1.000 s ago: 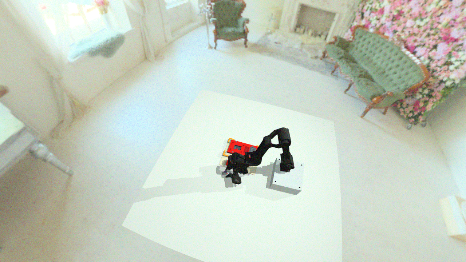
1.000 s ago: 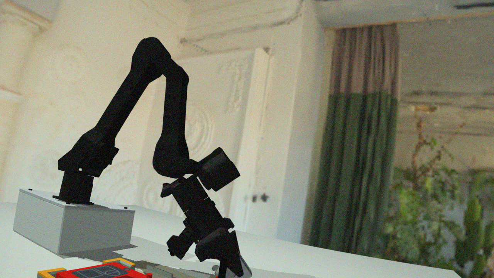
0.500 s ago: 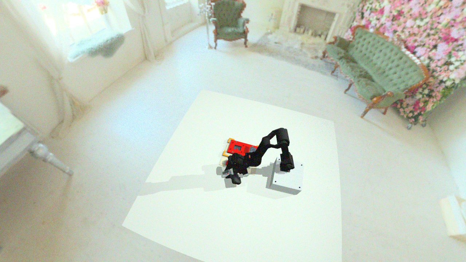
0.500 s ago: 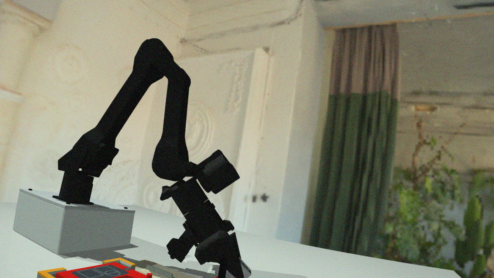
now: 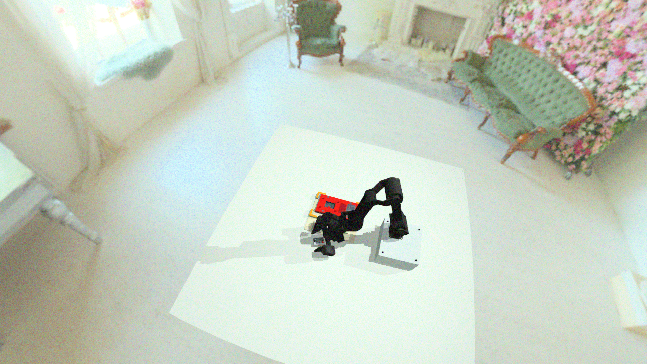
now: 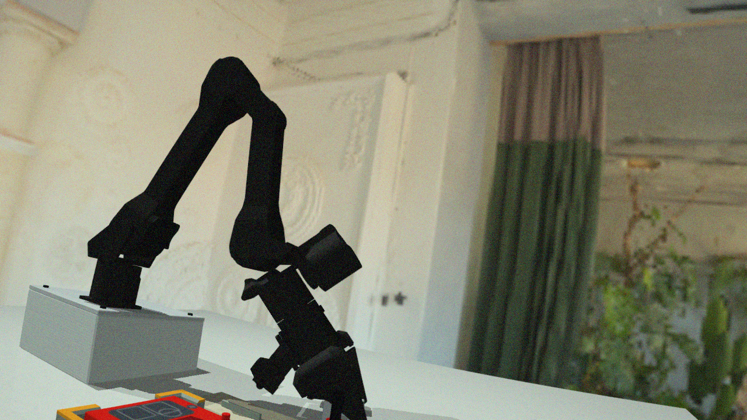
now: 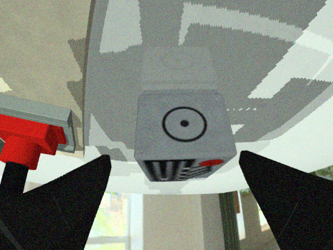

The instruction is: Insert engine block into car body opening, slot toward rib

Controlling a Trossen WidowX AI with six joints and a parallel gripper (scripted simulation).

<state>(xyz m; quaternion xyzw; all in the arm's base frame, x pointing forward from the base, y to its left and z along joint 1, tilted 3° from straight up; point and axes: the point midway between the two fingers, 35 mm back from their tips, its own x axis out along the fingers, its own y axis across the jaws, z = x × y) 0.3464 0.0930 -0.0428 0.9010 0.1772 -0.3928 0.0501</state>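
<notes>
The grey engine block lies 2 cm behind my gripper tip and 1 cm to the right of it. The rest, counted from my gripper tip: clamp cradle (18 cm to the right, 7 cm behind).
</notes>
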